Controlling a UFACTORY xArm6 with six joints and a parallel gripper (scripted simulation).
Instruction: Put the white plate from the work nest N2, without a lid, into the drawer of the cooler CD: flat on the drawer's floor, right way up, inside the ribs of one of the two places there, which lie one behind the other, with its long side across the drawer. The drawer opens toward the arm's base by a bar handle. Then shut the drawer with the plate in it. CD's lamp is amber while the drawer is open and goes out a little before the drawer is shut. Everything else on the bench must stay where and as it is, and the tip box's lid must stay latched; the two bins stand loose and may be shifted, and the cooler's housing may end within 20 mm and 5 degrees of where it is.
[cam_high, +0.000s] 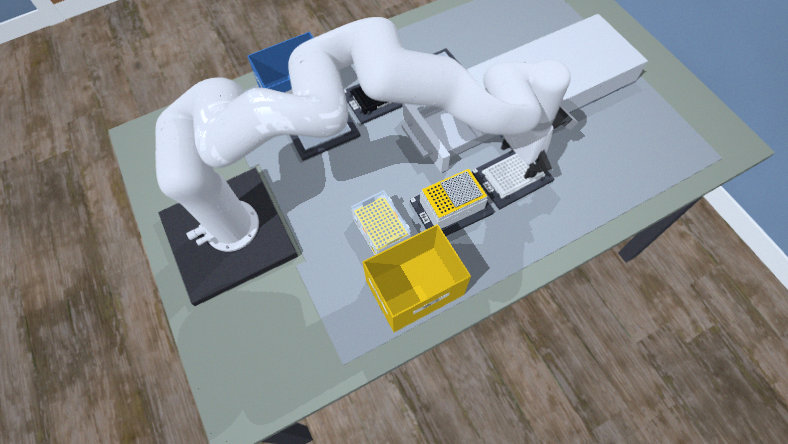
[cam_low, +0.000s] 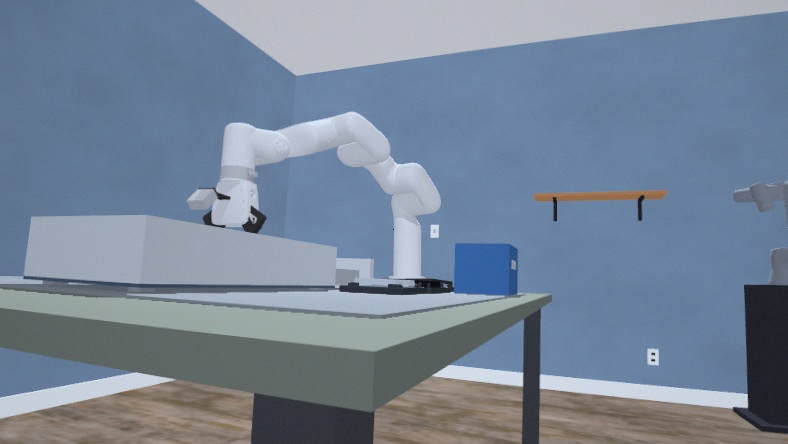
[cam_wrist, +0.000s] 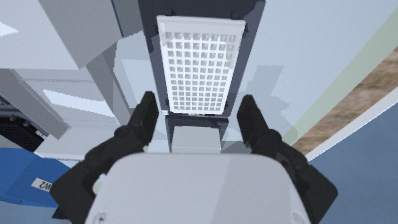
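My hand is 6 cm above the white plate. Also, from my hand: drawer: 19 cm to the left, 5 cm below, 2 cm behind; cooler CD: 19 cm to the left, 12 cm ahead, 5 cm below; yellow tip rack: 18 cm behind, 2 cm below.
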